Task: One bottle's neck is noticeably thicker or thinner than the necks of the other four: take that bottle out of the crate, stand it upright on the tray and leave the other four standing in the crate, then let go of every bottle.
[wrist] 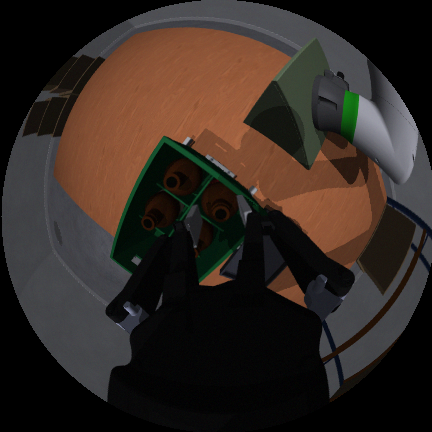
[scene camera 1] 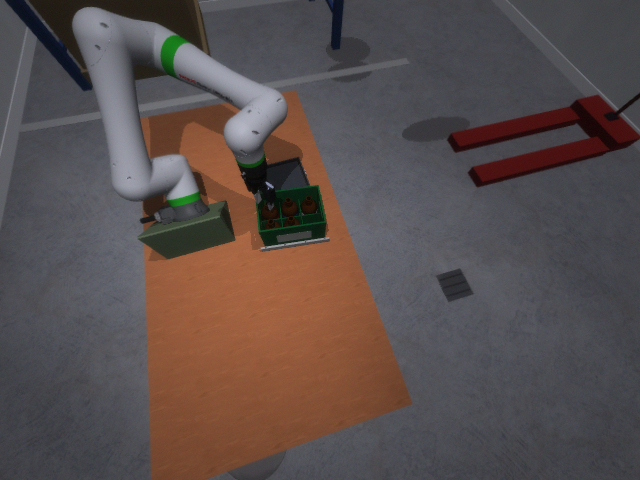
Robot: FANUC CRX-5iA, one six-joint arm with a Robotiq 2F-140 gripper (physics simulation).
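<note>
The green crate holds five brown bottles; its front right compartment in the scene view is empty. The back row has the left bottle, the middle bottle and the right bottle. Two more, a bottle and a bottle, are partly hidden by the front wall. My gripper is partly open and empty, above the back left bottle, whose neck shows between the fingertips in the wrist view. Which neck differs is unclear. The dark tray lies behind the crate.
A pale metal strip runs along the crate's front. The green-grey block under the arm's base stands left of the crate in the scene view. A red pallet jack is on the floor far right.
</note>
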